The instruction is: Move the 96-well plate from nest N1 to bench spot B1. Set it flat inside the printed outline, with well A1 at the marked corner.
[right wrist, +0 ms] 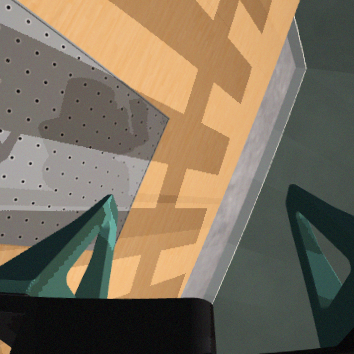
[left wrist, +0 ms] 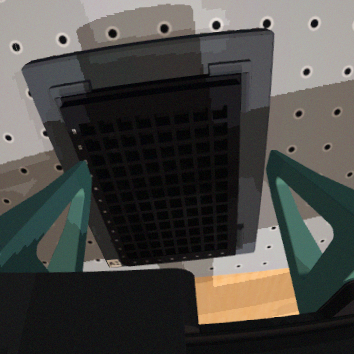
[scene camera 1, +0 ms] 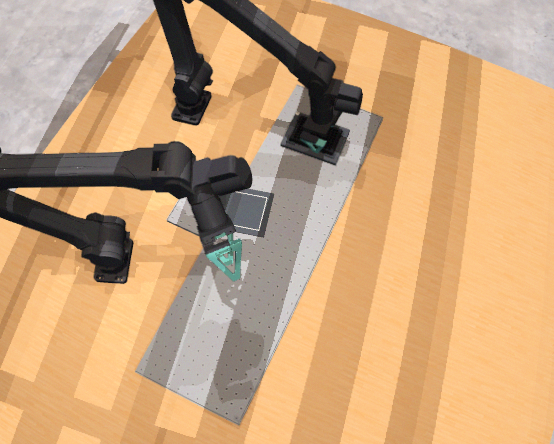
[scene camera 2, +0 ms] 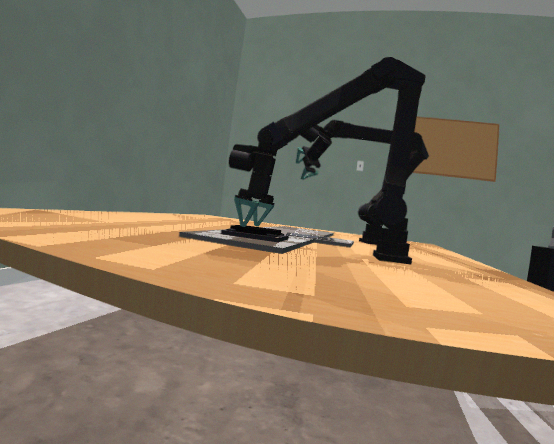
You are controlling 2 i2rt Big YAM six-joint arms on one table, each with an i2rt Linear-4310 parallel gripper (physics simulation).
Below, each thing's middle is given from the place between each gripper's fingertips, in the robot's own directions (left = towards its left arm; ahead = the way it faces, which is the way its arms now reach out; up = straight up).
Right now the well plate (left wrist: 163,155) is 52 cm to the left of my right hand, 25 cm below it and 3 cm ahead of it. From my right hand the other things lie so: dark rectangular block (scene camera 1: 304,150): 52 cm to the left, 26 cm below, 3 cm ahead.
The well plate is 2 cm behind my left hand, 1 cm to the left of it and 1 cm below it. Also, from my left hand: dark rectangular block 2 cm below, 2 cm behind, 1 cm to the left.
